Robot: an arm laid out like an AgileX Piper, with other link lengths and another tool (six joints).
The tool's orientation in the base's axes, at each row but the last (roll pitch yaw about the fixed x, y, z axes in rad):
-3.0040 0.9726 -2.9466
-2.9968 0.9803 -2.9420
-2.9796 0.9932 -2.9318
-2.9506 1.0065 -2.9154
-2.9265 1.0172 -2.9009
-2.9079 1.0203 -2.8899
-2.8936 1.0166 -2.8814
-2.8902 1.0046 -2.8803
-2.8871 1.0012 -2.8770
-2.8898 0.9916 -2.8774
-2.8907 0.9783 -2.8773
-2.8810 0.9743 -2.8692
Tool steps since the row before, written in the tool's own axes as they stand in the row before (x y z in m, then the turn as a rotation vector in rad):
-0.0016 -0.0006 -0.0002 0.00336 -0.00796 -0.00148
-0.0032 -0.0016 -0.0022 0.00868 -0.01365 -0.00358
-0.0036 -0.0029 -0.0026 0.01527 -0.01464 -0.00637
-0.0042 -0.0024 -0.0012 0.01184 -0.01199 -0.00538
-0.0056 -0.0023 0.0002 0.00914 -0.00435 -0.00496
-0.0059 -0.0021 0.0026 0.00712 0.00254 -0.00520
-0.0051 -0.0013 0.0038 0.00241 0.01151 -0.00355
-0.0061 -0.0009 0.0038 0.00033 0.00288 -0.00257
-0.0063 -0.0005 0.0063 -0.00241 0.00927 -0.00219
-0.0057 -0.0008 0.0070 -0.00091 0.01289 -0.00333
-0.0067 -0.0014 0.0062 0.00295 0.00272 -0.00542
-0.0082 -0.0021 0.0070 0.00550 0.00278 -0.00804
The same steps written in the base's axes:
0.0008 -0.0004 0.0015 -0.00244 -0.00831 -0.00134
0.0000 -0.0013 0.0040 -0.00665 -0.01460 -0.00414
-0.0001 -0.0025 0.0047 -0.01245 -0.01637 -0.00807
0.0013 -0.0019 0.0044 -0.00998 -0.01333 -0.00596
0.0032 -0.0016 0.0049 -0.00868 -0.00542 -0.00474
0.0053 -0.0014 0.0040 -0.00821 0.00168 -0.00373
0.0059 -0.0007 0.0026 -0.00483 0.01116 -0.00173
0.0064 -0.0002 0.0033 -0.00250 0.00288 0.00067
0.0087 0.0002 0.0021 -0.00106 0.00958 0.00191
0.0090 -0.0002 0.0012 -0.00301 0.01298 0.00077
0.0089 -0.0006 0.0024 -0.00629 0.00242 0.00011
0.0104 -0.0011 0.0033 -0.00987 0.00218 -0.00059

